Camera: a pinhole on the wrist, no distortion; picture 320 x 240 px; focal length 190.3 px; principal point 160.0 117.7 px. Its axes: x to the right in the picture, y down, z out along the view. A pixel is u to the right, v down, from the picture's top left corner.
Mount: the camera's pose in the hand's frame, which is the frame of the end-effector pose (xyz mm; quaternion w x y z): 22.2 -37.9 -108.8 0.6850 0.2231 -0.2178 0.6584
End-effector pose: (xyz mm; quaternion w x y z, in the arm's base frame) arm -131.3 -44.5 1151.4 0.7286 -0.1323 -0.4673 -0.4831
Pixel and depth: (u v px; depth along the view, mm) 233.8 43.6 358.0
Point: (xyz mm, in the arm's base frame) -377.0 -44.6 1384.9
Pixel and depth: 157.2 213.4 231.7
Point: -327.7 -25.6 1070.4
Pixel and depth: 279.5 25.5 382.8
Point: -361.8 10.2 1484.0
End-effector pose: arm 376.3 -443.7 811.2 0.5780 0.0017 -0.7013 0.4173
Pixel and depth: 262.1 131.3 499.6
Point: 68.2 -788.7 882.3
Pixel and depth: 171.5 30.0 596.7
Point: 144.3 -771.9 1274.4
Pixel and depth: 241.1 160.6 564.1
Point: 96.6 -892.5 841.1
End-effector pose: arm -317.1 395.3 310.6 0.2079 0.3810 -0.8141 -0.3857
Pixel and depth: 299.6 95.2 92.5
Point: -325.0 354.6 278.4
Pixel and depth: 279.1 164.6 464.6
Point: -508.7 635.8 -23.3
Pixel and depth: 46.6 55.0 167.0
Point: -240.1 232.4 162.9
